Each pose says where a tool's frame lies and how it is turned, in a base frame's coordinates. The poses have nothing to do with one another.
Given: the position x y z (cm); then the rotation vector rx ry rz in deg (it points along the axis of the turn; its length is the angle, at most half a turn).
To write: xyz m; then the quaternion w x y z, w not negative. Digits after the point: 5 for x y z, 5 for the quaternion.
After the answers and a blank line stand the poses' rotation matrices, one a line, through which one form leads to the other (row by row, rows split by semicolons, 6 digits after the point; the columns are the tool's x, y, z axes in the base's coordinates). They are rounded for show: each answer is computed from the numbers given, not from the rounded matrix.
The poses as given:
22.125 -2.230 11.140 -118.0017 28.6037 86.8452
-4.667 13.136 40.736 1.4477 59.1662 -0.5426
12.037 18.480 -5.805 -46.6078 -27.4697 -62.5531
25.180 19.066 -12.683 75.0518 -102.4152 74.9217
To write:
0.22125 -0.02230 0.11140 0.26488 -0.76224 0.18477 0.56098
-0.04667 0.13136 0.40736 0.86955 0.01208 0.49367 -0.00453
0.12037 0.18480 -0.05805 0.75067 -0.37233 -0.21944 -0.49971
0.25180 0.19066 -0.12683 0.28044 0.48865 -0.66681 0.48780

0.302328 -0.578854 -0.757315; 0.015512 -0.791401 0.611101; -0.953078 -0.196500 -0.230283
0.512539 0.019800 0.858436; 0.004053 0.999667 -0.025477; -0.858655 0.016537 0.512288
0.404272 0.913644 0.042652; -0.586824 0.223326 0.778308; 0.701571 -0.339678 0.626432
-0.365159 -0.925259 0.102734; -0.378073 0.046547 -0.924605; 0.850717 -0.376468 -0.366813

